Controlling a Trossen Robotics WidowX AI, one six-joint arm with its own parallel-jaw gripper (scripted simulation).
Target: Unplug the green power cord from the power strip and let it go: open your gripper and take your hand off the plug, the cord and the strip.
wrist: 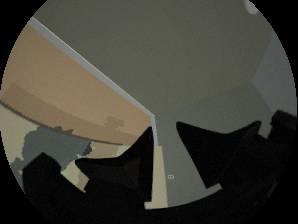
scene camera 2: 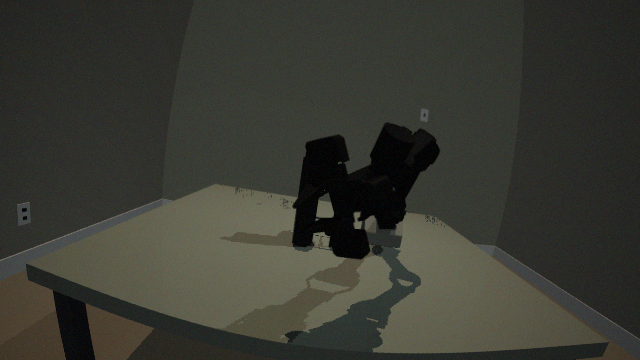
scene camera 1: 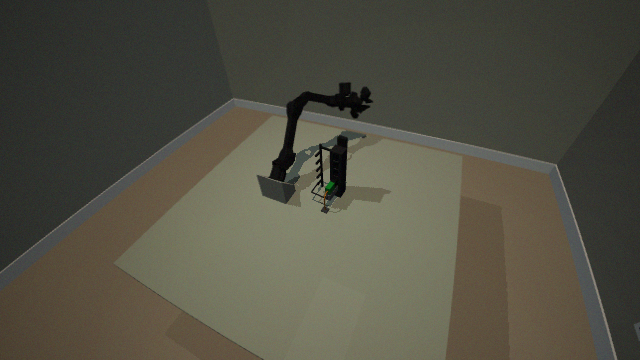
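Note:
My gripper (scene camera 2: pixel 298 220) is visible; the gripper (wrist: pixel 164 127) is likewise visible here.

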